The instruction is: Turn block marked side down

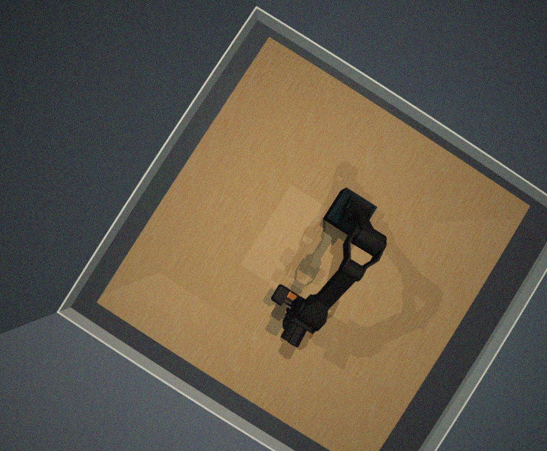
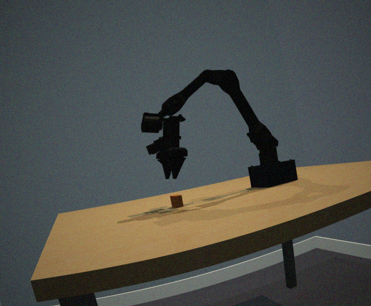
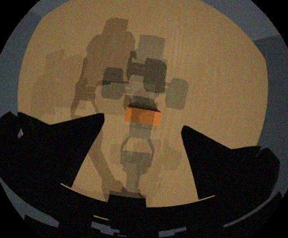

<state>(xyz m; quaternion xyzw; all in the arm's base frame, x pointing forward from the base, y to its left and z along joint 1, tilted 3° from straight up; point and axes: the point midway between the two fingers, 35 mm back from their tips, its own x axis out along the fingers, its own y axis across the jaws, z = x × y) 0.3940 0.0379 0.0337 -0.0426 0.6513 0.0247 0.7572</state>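
The orange-brown block is 8 cm below my gripper tip and 1 cm behind it.
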